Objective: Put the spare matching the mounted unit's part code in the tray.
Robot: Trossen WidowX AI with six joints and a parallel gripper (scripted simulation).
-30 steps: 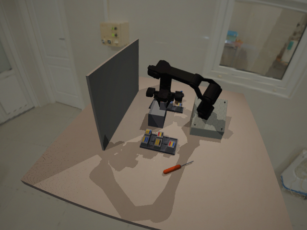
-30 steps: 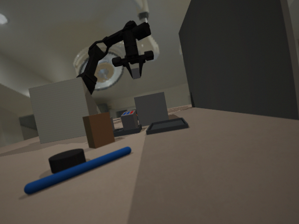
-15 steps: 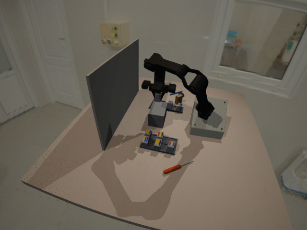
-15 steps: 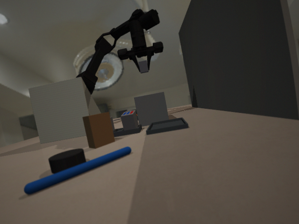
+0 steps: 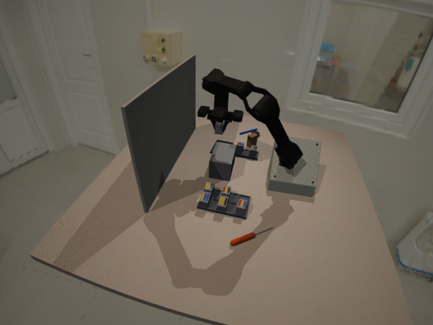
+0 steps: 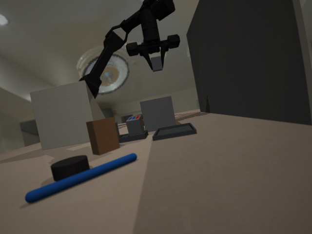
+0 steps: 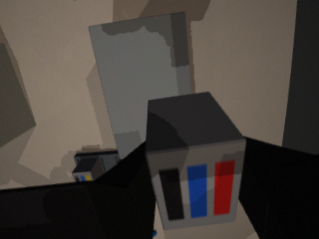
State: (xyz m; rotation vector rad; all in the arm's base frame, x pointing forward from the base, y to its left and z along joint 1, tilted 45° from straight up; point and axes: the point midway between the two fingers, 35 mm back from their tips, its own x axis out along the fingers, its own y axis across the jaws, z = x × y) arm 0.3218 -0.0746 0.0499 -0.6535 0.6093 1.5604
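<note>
Now: gripper tip 1 cm short of the dark shallow tray, 17 cm to the left of it and 20 cm above it. Round my gripper tip: mounted unit (3 cm behind, 1 cm to the left, 16 cm below); then tall dark panel (22 cm ahead, 2 cm to the left, 2 cm above); then grey spare block (3 cm above).
</note>
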